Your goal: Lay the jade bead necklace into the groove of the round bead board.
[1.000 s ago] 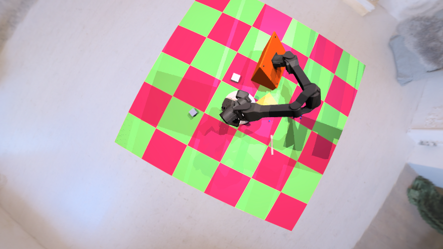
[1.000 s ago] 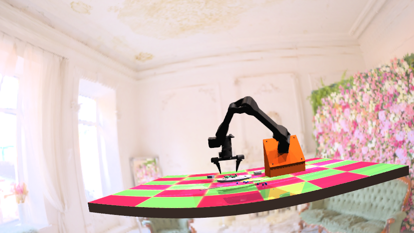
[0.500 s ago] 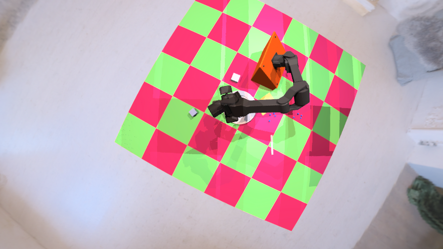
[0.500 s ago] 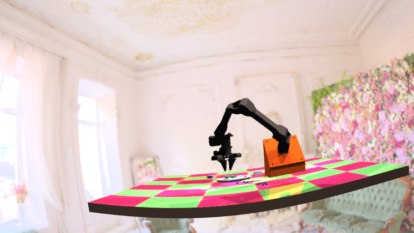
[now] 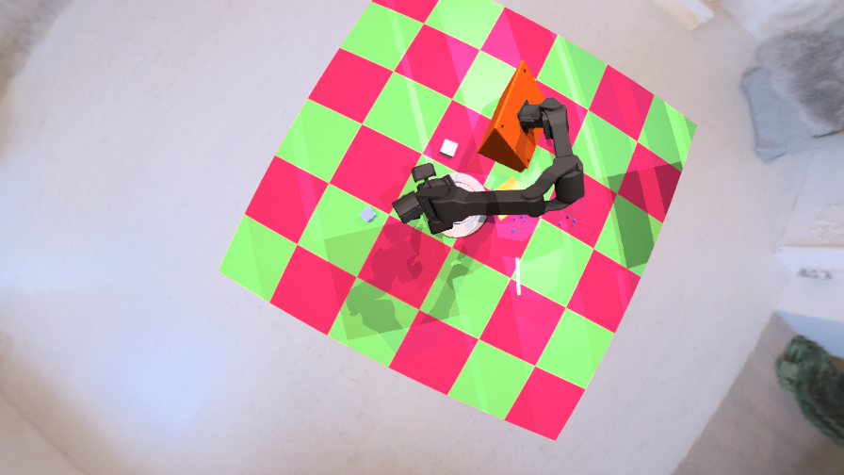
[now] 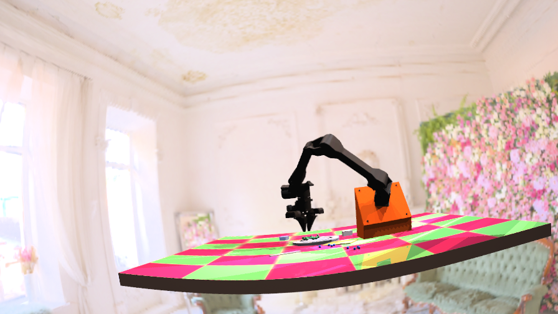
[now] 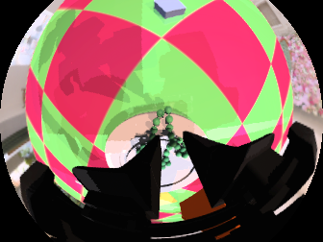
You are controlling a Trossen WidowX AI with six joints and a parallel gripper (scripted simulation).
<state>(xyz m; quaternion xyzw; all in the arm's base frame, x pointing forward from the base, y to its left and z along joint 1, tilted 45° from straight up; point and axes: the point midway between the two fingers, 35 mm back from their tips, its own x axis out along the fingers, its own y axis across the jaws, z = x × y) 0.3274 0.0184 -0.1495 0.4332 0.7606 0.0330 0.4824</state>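
The round bead board is 70 mm to the left of my gripper tip, 50 mm behind it and 30 mm below it. The rest, counted from my gripper tip: pale blue cube (140 mm to the right, 130 mm ahead, 40 mm below); then white cube (180 mm behind, 40 mm to the right, 30 mm below); then yellow patch (200 mm to the left, 150 mm behind, 40 mm below).
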